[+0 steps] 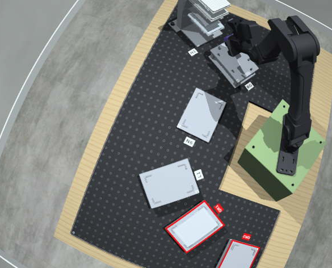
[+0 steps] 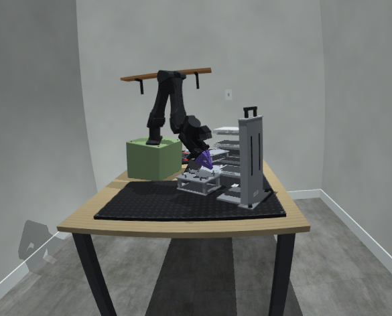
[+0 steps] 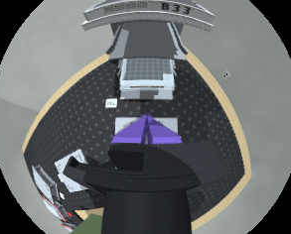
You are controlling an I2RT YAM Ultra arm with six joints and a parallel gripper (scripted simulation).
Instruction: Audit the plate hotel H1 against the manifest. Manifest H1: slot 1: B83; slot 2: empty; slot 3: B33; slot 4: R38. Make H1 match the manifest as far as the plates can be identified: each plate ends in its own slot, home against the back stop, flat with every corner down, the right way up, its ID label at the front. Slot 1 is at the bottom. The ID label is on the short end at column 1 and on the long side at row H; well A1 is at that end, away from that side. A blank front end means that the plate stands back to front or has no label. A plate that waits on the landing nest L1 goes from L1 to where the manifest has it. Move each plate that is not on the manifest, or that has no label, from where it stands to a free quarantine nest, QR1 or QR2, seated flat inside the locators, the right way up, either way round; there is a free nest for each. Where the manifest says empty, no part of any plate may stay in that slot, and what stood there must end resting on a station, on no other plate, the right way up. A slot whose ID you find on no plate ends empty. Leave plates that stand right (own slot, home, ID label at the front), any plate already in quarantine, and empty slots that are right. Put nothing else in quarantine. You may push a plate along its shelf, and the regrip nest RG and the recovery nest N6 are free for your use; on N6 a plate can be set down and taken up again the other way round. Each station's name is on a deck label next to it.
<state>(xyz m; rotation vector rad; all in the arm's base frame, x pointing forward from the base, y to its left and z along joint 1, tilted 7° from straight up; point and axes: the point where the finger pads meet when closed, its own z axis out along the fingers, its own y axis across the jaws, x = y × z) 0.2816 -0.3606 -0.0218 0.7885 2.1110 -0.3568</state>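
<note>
The regrip nest RG lies 5 cm to the left of my hand, 5 cm below it and 5 cm behind it. Round my hand: plate hotel H1 (15 cm ahead, 12 cm to the right, 5 cm above); landing nest L1 (55 cm to the left, 8 cm ahead, 6 cm below); recovery nest N6 (28 cm to the left, 10 cm below, 2 cm ahead).
</note>
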